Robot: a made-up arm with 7 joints.
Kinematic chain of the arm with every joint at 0, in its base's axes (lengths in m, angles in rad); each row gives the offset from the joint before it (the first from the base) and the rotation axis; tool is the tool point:
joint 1: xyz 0 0 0 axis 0 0.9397 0.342
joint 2: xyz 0 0 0 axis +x
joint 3: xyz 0 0 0 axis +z
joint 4: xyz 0.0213 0 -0.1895 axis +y
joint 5: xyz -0.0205 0 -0.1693 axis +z
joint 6: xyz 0 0 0 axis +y
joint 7: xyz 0 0 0 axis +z
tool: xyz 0 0 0
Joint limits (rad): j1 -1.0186..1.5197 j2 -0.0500..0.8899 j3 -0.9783..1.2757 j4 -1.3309..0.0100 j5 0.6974..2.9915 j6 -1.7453..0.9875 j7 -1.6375..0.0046
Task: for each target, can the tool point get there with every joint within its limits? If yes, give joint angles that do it. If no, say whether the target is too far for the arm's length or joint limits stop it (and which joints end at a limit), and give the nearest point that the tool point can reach.
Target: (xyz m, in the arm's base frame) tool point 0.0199 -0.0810 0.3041
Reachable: no: joint limits stop it (at a limit: joint 1, joint 2, joint 4) | nearest point 0.2446 0.1533 0.1081 | short by 0.379 m
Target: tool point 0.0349 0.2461 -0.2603
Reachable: yes | joints 0.1049 0.7558 0.0398 -0.4054 2.0943 -0.3813 -0.4675
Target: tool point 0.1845 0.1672 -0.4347
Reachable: no: too far | nearest point 0.1330 0.1206 -0.3135 | short by 0.140 m
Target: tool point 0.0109 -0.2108 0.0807
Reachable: no: joint limits stop it (at a limit: joint 1, joint 2, joint 4) | nearest point 0.2025 -0.2181 -0.0804 | short by 0.250 m
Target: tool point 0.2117 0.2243 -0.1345
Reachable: yes | joints -0.2981 0.7654 0.3180 -0.9780 1.3537 -0.5780 -0.8167
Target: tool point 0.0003 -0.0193 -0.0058
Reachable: no: joint limits stop it (at a limit: joint 1, joint 2, joint 3, joint 4) | nearest point 0.1992 -0.2197 -0.0843 | short by 0.293 m
